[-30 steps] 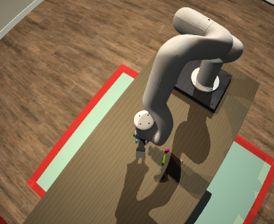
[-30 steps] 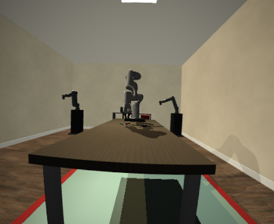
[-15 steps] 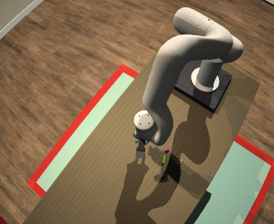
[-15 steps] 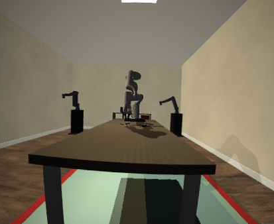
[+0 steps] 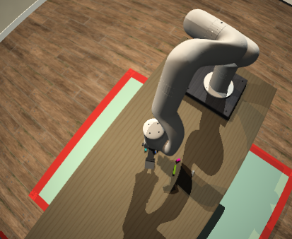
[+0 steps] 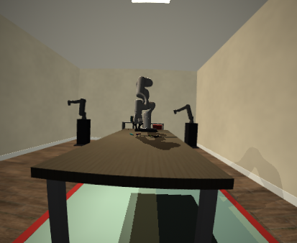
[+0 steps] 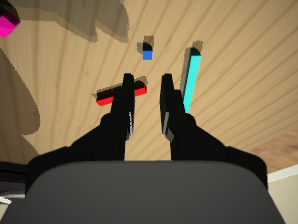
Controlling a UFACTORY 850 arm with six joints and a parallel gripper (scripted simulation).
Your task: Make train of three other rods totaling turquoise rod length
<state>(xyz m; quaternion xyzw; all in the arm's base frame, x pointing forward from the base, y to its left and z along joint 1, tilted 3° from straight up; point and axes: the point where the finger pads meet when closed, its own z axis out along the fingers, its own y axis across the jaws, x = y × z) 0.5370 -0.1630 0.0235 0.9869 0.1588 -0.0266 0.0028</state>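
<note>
Now: the blue rod 8 cm below my hand. Also, from my hand: turquoise rod 3 cm behind, 7 cm to the right, 8 cm below; then red rod 7 cm behind, 1 cm to the left, 8 cm below; then magenta rod 2 cm behind, 13 cm to the left, 8 cm below.
</note>
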